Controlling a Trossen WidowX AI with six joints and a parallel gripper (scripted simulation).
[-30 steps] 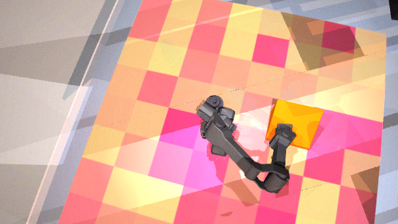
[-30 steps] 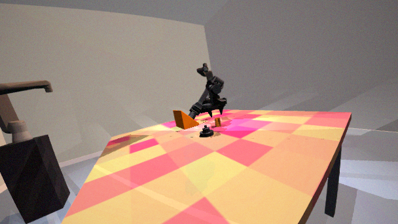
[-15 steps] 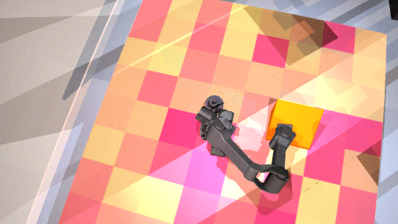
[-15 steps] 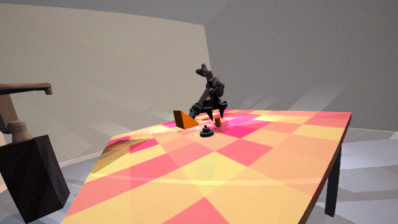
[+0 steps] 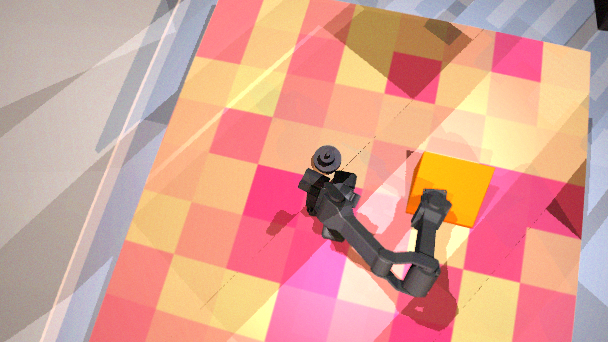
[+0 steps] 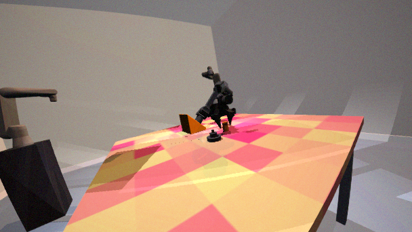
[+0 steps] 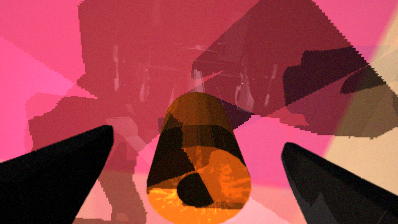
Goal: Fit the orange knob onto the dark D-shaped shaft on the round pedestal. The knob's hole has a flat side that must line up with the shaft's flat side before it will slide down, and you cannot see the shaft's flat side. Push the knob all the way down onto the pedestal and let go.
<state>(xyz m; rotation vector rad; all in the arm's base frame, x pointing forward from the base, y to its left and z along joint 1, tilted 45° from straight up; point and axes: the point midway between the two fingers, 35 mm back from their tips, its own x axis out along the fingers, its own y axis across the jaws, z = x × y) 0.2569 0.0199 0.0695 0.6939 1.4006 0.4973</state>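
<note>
Right now the orange knob is right at my gripper tip. Also, from my gripper tip: round dark pedestal: 16 cm to the right, 5 cm ahead.
</note>
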